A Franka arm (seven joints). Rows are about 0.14 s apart.
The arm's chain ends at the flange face. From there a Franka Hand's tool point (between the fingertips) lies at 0.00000 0.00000 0.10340 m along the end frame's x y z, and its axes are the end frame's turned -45 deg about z.
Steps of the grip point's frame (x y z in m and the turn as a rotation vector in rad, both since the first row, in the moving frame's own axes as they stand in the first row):
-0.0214, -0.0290, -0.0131, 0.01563, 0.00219, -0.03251
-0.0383, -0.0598, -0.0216, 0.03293, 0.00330, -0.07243
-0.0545, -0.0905, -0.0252, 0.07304, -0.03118, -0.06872
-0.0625, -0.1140, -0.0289, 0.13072, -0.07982, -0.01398
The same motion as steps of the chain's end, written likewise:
-0.0346, -0.0041, -0.0131, 0.01260, -0.00950, -0.03251
-0.0671, -0.0126, -0.0215, 0.02562, -0.02095, -0.07243
-0.0948, -0.0227, -0.0249, 0.02960, -0.07369, -0.06872
-0.1094, -0.0328, -0.0277, 0.03599, -0.14887, -0.01398

